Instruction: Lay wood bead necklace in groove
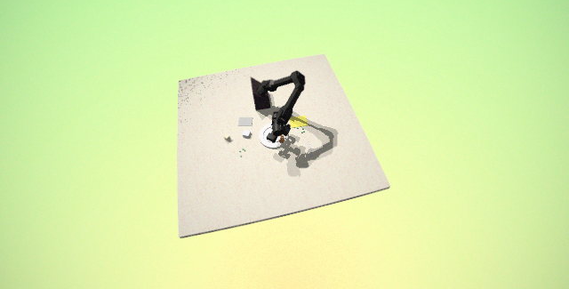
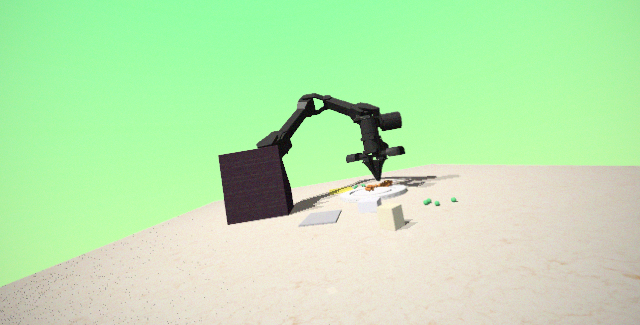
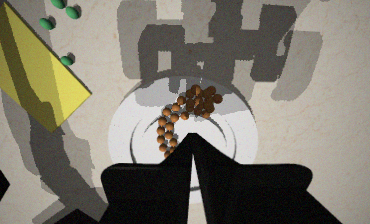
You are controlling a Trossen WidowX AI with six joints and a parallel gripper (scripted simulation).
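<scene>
The round white bead board is 3 cm behind my gripper tip, 3 cm to the right of it and 2 cm below it. The rest, counted from my gripper tip: thin white strip: 12 cm ahead, 20 cm to the left, 3 cm below; yellow card: 12 cm behind, 17 cm to the left, 3 cm below; grey flat plate: 19 cm behind, 21 cm to the right, 3 cm below.
</scene>
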